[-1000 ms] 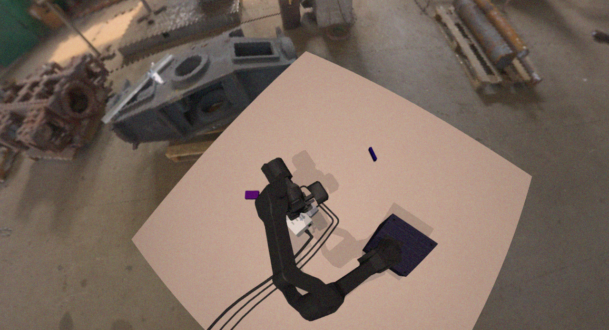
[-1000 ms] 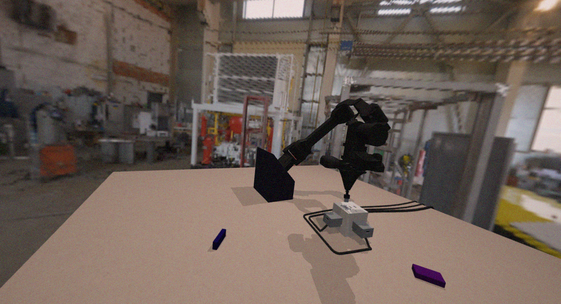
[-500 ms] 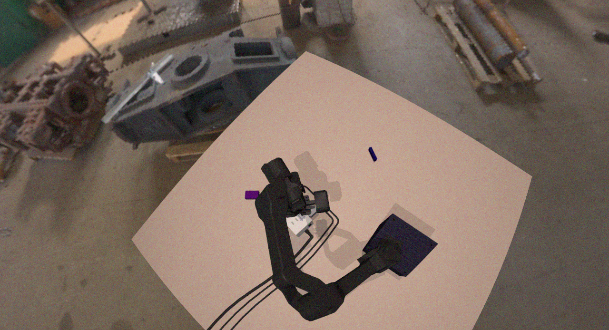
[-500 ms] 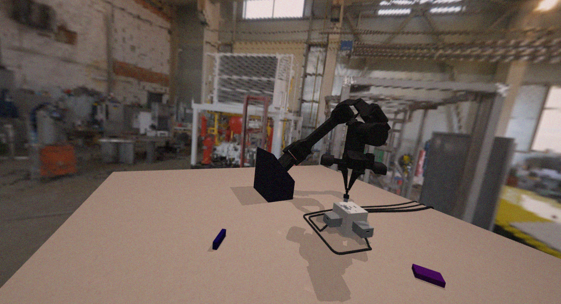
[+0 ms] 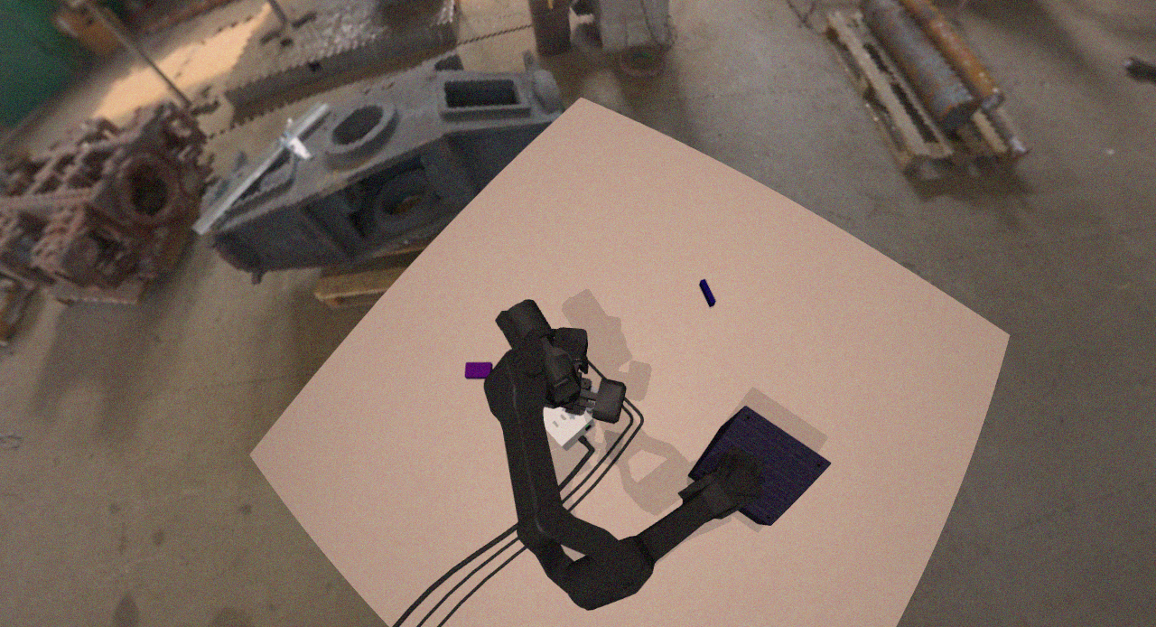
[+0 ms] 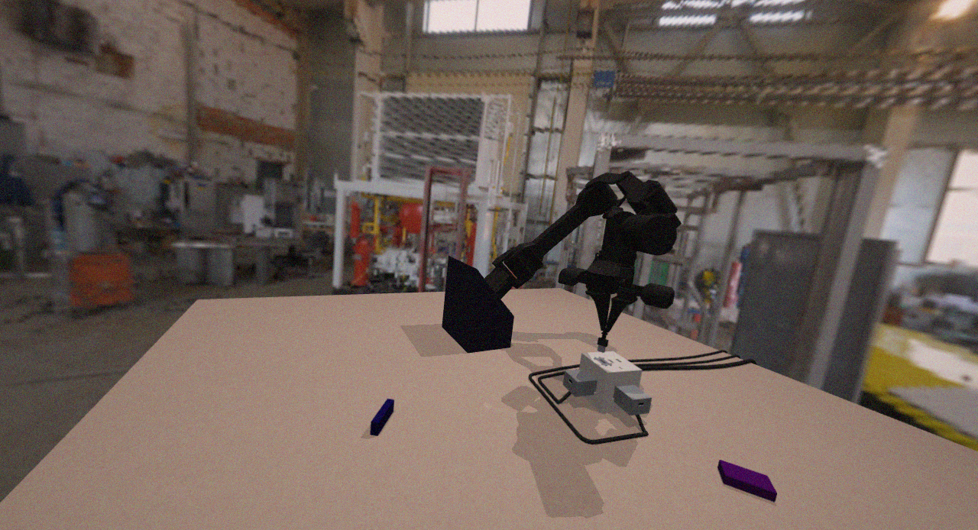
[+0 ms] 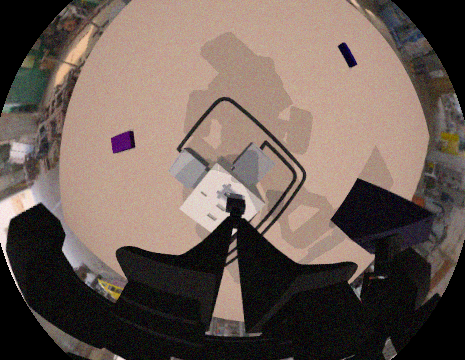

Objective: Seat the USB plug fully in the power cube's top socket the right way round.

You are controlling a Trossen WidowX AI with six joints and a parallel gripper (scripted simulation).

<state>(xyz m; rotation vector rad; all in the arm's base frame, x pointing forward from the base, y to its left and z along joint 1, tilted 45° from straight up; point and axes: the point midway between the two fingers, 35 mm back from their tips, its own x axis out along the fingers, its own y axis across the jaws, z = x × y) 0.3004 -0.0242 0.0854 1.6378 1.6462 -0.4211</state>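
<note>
Right now the black USB plug is 20 mm below my gripper tip. Round my gripper tip: purple block: 230 mm ahead, 130 mm below, 20 mm to the left; then blue bar: 360 mm to the right, 120 mm below, 110 mm behind.
</note>
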